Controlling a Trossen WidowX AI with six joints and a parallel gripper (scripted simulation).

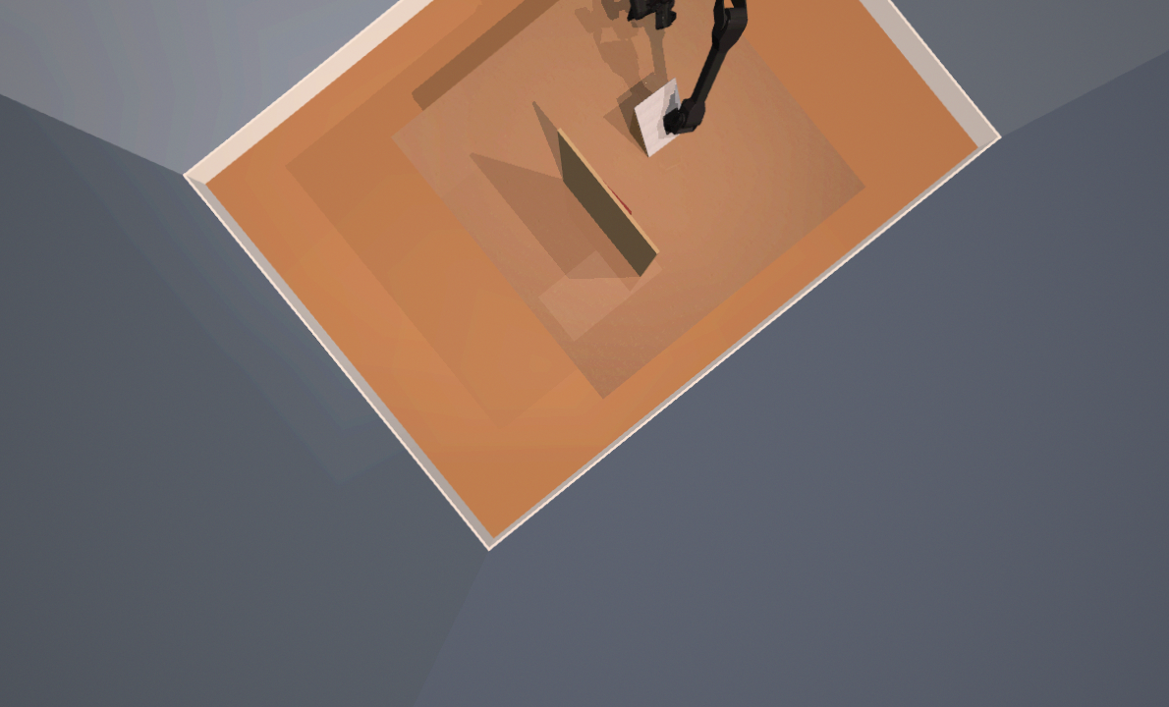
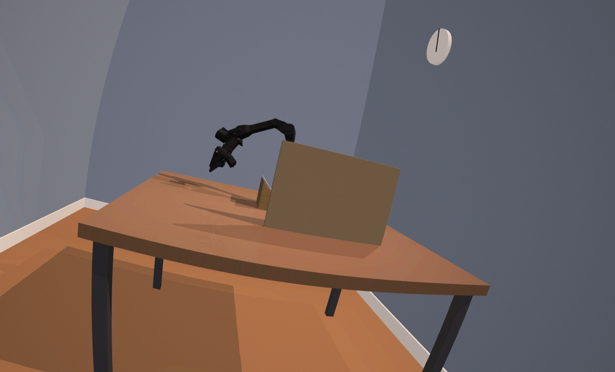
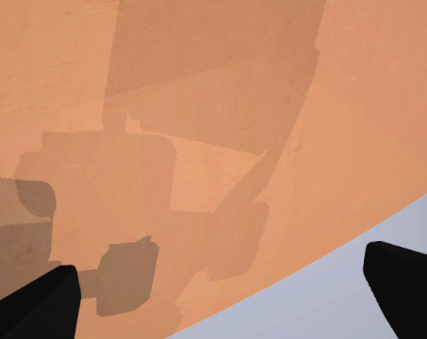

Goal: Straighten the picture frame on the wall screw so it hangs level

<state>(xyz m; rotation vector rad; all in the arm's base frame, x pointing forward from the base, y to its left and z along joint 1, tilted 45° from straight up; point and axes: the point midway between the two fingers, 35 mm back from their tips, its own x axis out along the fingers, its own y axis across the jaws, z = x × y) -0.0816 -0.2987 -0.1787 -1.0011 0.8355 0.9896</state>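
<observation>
Right now my gripper tip is 52 cm to the right of the red picture frame, 48 cm short of it and 6 cm below it. Also, from my gripper tip: tan wall board (52 cm to the left, 49 cm ahead, 5 cm above).
</observation>
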